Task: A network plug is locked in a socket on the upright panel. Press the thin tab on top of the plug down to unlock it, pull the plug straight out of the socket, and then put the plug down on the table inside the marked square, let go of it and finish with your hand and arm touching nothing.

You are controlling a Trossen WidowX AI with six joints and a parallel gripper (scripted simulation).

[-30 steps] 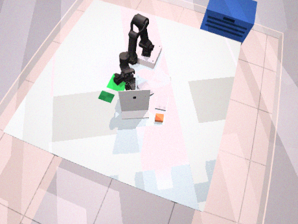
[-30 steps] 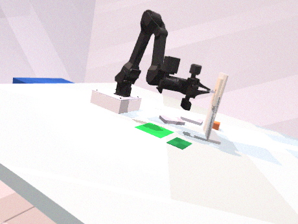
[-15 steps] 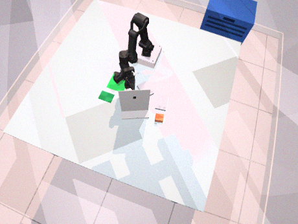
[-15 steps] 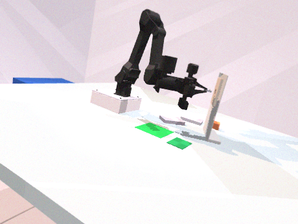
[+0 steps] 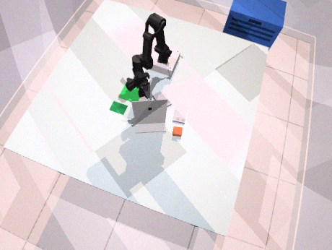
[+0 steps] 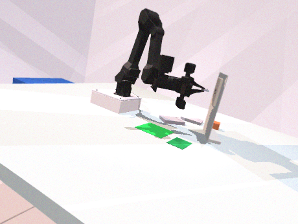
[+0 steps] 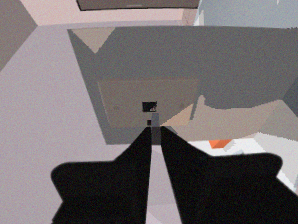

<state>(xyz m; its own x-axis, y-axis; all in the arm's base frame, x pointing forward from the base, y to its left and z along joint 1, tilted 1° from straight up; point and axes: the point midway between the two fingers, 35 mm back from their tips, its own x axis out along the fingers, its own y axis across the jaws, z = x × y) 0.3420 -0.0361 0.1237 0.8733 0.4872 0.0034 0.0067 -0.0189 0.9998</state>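
My gripper tip is 130 mm past the bright green marked square, 130 mm to the left of it and 190 mm above it. From my gripper tip the other things lie so: upright grey panel: 60 mm ahead, 20 mm to the left, 70 mm below; then grey network plug: right at my gripper tip.
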